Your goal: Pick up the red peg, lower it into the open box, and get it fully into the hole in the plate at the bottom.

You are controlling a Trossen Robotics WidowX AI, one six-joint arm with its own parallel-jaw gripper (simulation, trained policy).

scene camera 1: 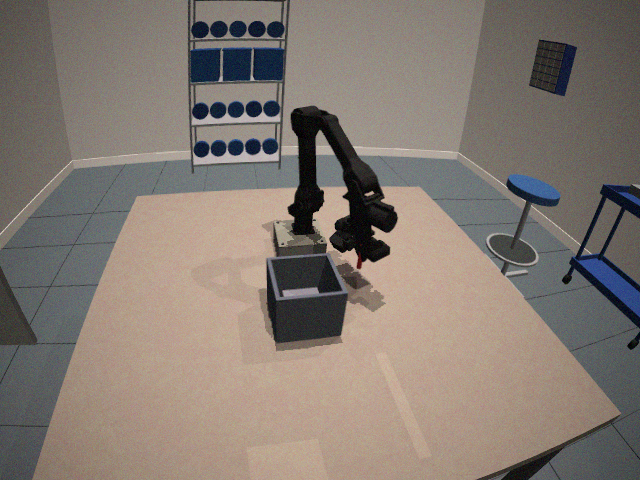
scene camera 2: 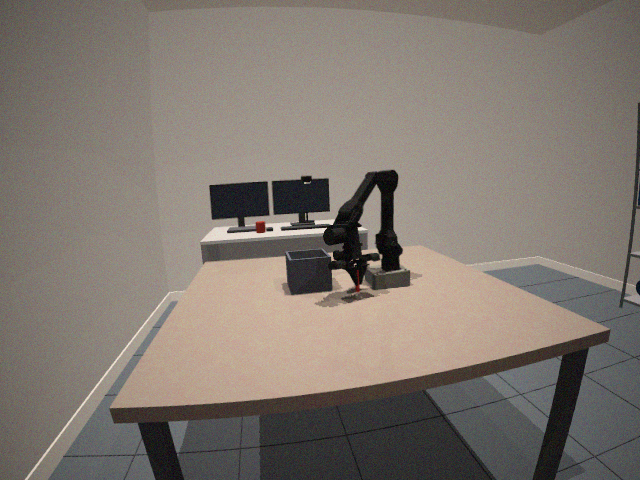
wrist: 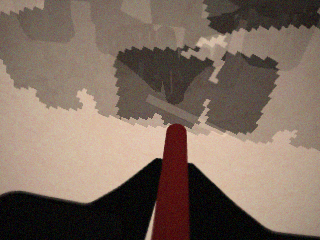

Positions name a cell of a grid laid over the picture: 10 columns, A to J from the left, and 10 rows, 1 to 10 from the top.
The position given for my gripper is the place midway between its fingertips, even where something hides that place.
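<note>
Dark blue-grey box (scene camera 1: F7), also (scene camera 2: E6); out of frame in the wrist view. My gripper (scene camera 1: F6), (scene camera 2: F6) and (wrist: F7).
</note>
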